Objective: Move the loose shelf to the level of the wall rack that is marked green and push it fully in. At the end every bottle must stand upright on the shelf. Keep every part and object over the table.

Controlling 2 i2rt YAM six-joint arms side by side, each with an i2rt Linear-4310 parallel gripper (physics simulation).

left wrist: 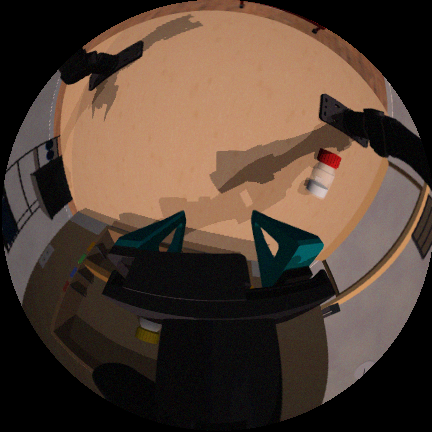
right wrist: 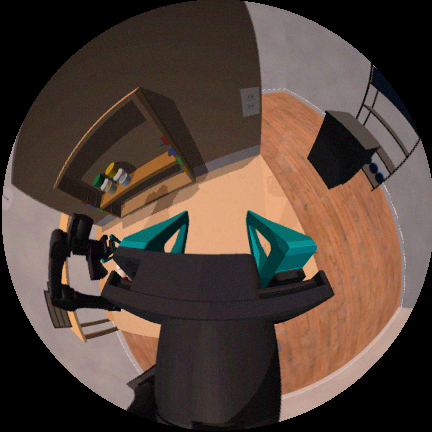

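Observation:
The wooden wall rack [left wrist: 61, 312] [right wrist: 138, 95] has coloured marks on its sides. The loose shelf [left wrist: 97, 271] [right wrist: 143, 174] sits across it near the blue and green marks; its exact level and depth are unclear. A green-capped bottle [right wrist: 105, 184] and a yellow-capped bottle [left wrist: 149, 330] [right wrist: 118, 174] stand upright on it. A red-capped bottle [left wrist: 323, 175] lies on its side on the table [left wrist: 200, 75], cap away from the wall. My left gripper [left wrist: 218, 214] is open and empty, above the table before the rack. My right gripper [right wrist: 217, 215] is open and empty, away to the rack's right.
Black arm bases [left wrist: 117, 65] [left wrist: 345, 120] stand on the table, one near the red-capped bottle. The left arm [right wrist: 62, 265] shows at the left in the right wrist view. A wall outlet [right wrist: 249, 101] is beside the rack. A black cabinet [right wrist: 340, 152] stands beyond the table edge.

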